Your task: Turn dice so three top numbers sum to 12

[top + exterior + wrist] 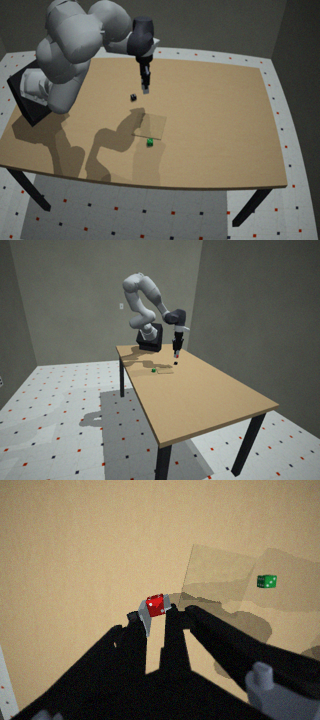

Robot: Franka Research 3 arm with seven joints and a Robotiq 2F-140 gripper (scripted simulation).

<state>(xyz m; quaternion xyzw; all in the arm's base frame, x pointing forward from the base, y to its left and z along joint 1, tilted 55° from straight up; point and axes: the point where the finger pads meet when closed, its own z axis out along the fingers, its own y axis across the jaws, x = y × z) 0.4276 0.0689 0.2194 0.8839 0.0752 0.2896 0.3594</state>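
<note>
The black die is 4 cm behind my hand, 7 cm to the left of it and 12 cm below it. Round my hand: tan mat (3 cm behind, 13 cm to the right, 13 cm below); green die (6 cm behind, 23 cm to the right, 12 cm below); red die (2 cm below).
</note>
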